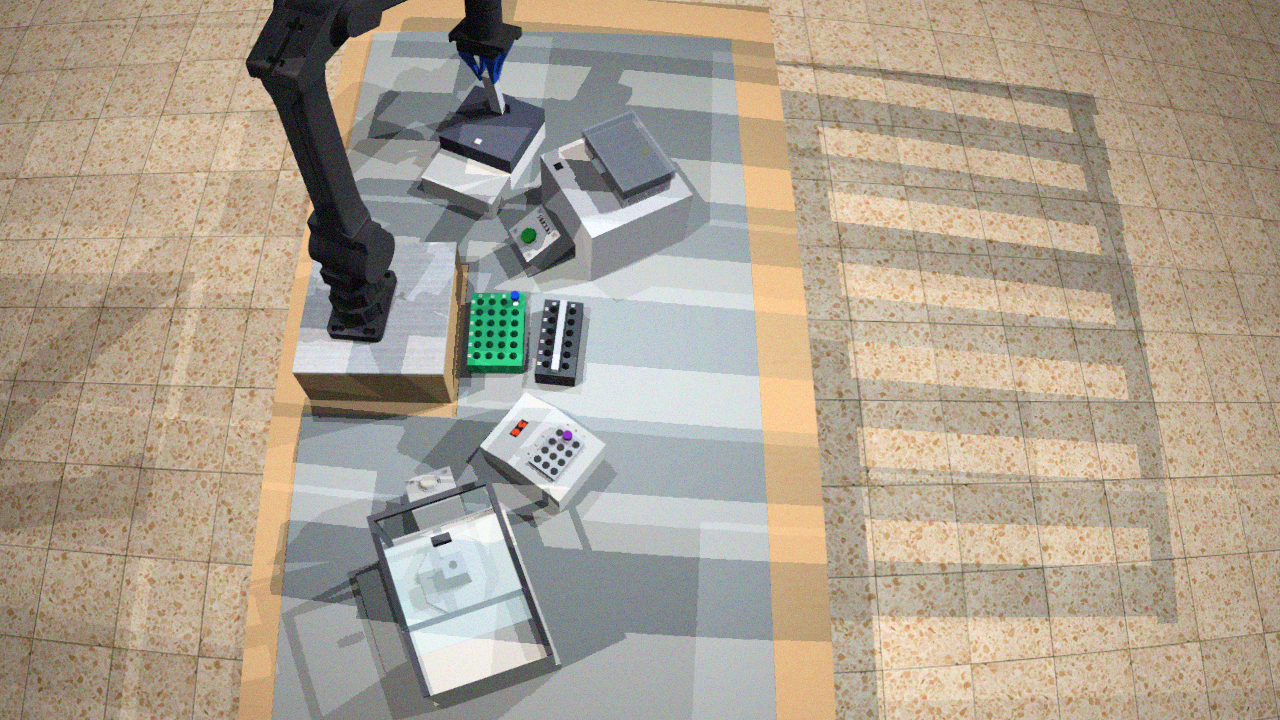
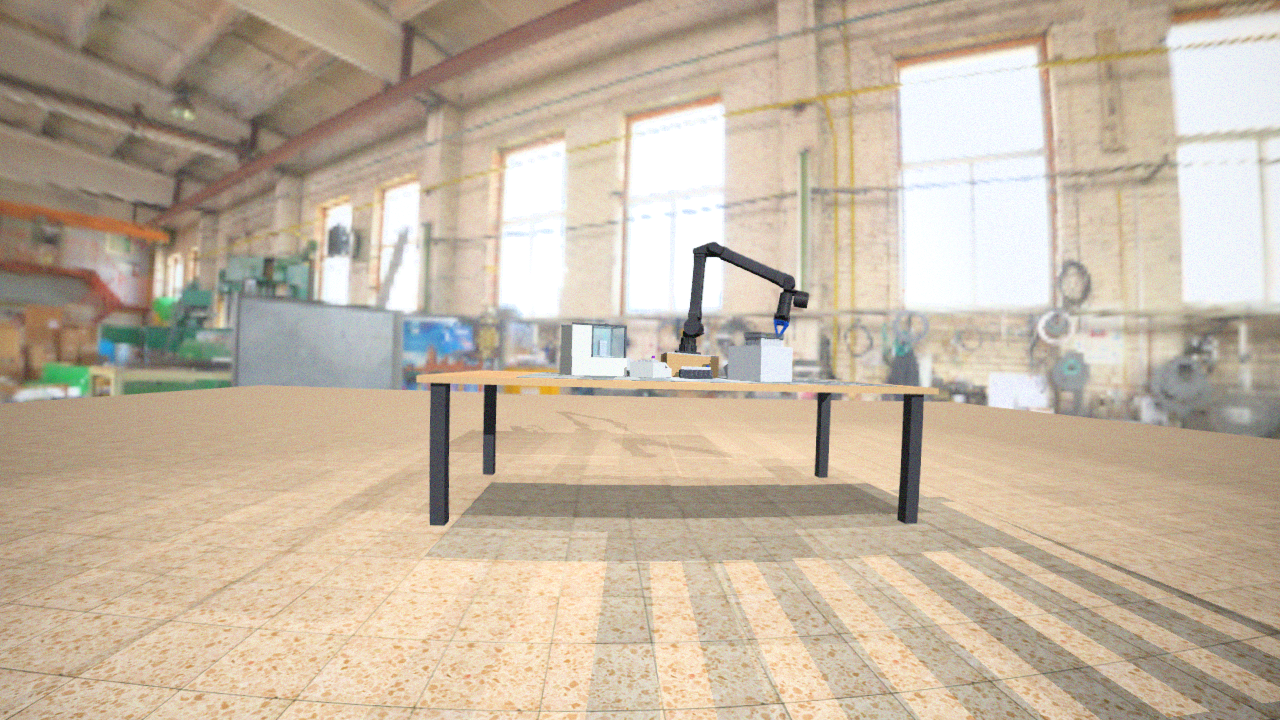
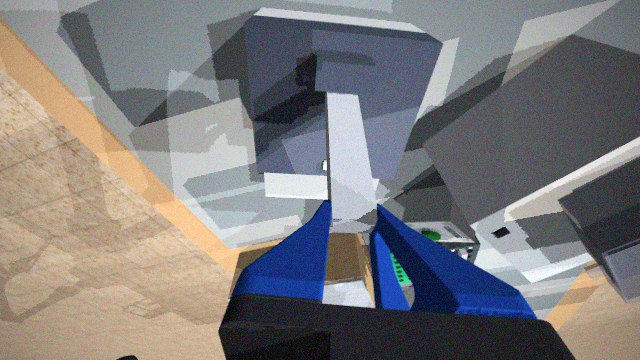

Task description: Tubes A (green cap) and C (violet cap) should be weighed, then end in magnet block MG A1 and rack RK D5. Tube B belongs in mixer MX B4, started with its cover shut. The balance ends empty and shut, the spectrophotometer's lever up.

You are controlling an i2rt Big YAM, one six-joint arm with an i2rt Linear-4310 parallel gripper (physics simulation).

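Places are measured from the arm's base along level axes (x ahead, y left, z up), in millimetres.
Pixels of known places: gripper, fingertip midpoint: (image 1: 488, 80) (image 2: 778, 337) (image 3: 350, 211); arm's base at its link origin: (image 1: 363, 306) (image 2: 687, 355).
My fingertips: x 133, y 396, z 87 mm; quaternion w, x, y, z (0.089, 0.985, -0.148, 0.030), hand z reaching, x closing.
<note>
For each thing: its top centre in the pictures, then the offset to it from my fingertips. "pt": a spot on its surface instead.
- spectrophotometer's pale lever at its top centre: (image 3: 357, 214) (image 1: 491, 69) dz +14, dx +4, dy +13 mm
- dark-topped spectrophotometer at a spot on its surface: (image 3: 280, 55) pt dz -107, dx -30, dy +57 mm
- violet-capped tube at its top centre: (image 1: 567, 434) dz -99, dx +204, dy -558 mm
- white block with a red display, top centre: (image 1: 541, 440) (image 2: 651, 360) dz -117, dx +167, dy -565 mm
- blue-capped tube at its top centre: (image 1: 514, 294) dz -132, dx +91, dy -324 mm
- green rack at its top centre: (image 1: 496, 328) (image 3: 403, 269) dz -156, dx +68, dy -374 mm
- black magnet block at a spot on its surface: (image 1: 556, 379) pt dz -165, dx +173, dy -446 mm
- glass balance at a spot on its surface: (image 1: 487, 662) pt dz +18, dx +147, dy -905 mm
- large white machine at its top centre: (image 3: 594, 292) (image 1: 592, 163) (image 2: 752, 333) dz +3, dx +191, dy -155 mm
- grey cover at its top centre: (image 1: 625, 150) (image 2: 763, 333) dz +3, dx +238, dy -122 mm
- small box at a spot on its surface: (image 1: 538, 254) pt dz -129, dx +118, dy -248 mm
- green button at its top centre: (image 3: 433, 240) (image 1: 529, 232) dz -112, dx +99, dy -219 mm
My gripper (image 1: 491, 78) (image 2: 781, 331) (image 3: 350, 211) is shut on the upper end of the spectrophotometer's pale lever (image 1: 494, 94) (image 3: 348, 140), which rises from the dark-topped spectrophotometer (image 1: 474, 134) (image 3: 280, 55). The violet-capped tube (image 1: 567, 435) stands in the white block with a red display (image 1: 510, 449). A blue-capped tube (image 1: 514, 295) stands in a corner of the green rack (image 1: 498, 368). The black magnet block (image 1: 556, 379) lies beside it. The glass balance (image 1: 487, 662) shows no tube on its pan; its door state is unclear. The green-capped tube is not recognisable.
A large white machine (image 1: 635, 232) (image 3: 520, 220) with a grey cover (image 1: 629, 154) stands right of the spectrophotometer, close by the lever. A small box (image 1: 538, 254) with a green button (image 1: 529, 235) (image 3: 431, 234) is beside it. The arm's base stands on a wooden box (image 1: 380, 388).
</note>
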